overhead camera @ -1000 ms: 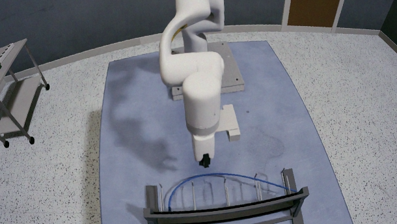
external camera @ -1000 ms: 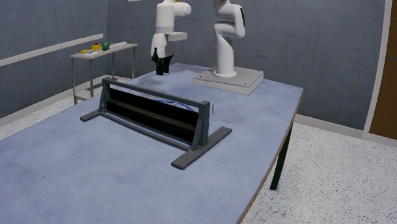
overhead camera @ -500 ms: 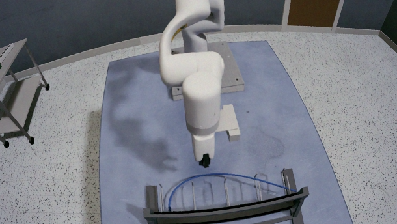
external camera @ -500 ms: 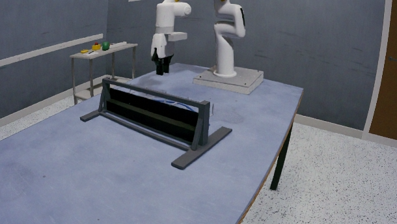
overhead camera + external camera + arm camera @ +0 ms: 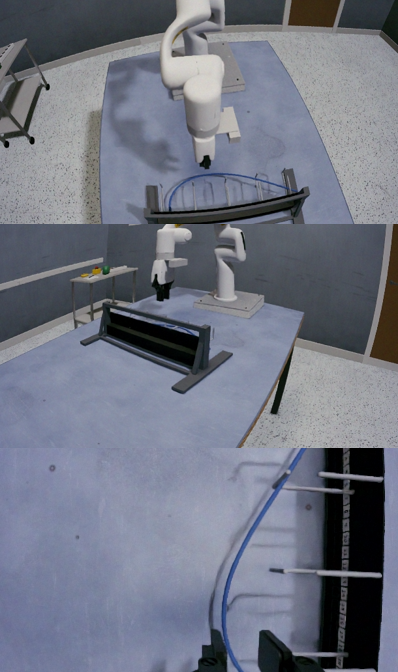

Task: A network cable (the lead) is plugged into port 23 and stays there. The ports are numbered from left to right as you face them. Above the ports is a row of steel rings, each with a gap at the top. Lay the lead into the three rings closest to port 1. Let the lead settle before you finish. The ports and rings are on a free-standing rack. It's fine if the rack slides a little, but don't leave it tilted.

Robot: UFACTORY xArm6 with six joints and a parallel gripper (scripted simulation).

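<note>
The rack is 180 mm ahead of my hand, 90 mm below it and 30 mm to the left of it.
</note>
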